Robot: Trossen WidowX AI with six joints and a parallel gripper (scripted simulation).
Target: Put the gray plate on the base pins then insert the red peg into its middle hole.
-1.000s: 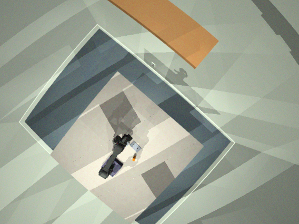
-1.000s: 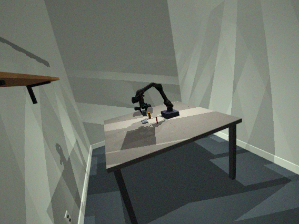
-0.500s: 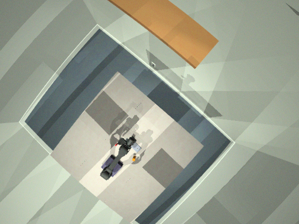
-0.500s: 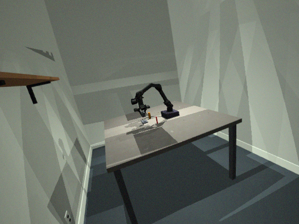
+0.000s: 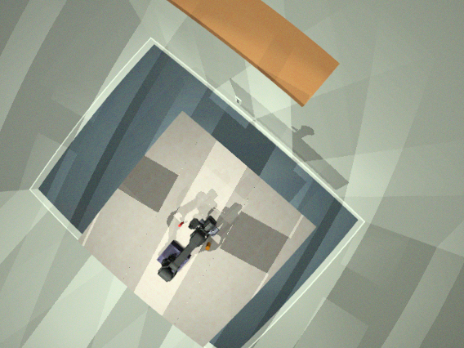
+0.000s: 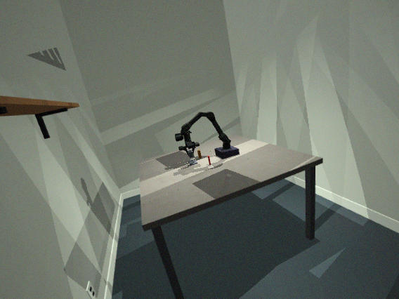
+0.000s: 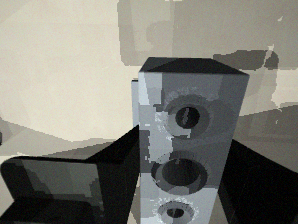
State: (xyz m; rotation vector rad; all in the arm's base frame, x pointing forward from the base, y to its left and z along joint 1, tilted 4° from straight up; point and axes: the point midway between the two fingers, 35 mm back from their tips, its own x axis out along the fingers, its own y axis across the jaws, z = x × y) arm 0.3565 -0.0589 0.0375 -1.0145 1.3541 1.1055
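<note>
The red peg lies 140 mm to the left of my gripper tip, 100 mm behind it and 50 mm below it. Also, from my gripper tip: gray plate: 30 mm above; orange object: 130 mm behind, 100 mm to the right, 50 mm below.
</note>
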